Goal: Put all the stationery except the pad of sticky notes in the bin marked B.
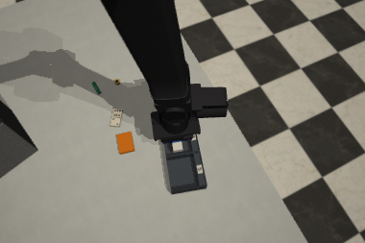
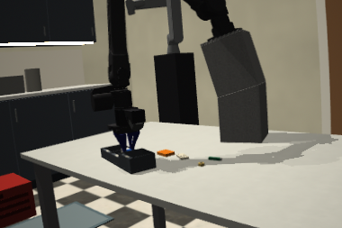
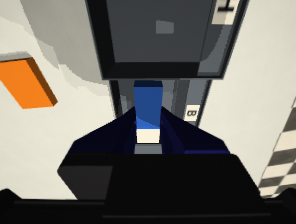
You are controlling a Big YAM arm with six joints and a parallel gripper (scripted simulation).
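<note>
Right now the dark bin is 10 mm ahead of my hand and 10 mm below it. The rest, counted from my hand: eraser (10 mm to the right); binder clip (20 mm below); orange sticky-note pad (120 mm behind, 50 mm to the left, 30 mm below).
</note>
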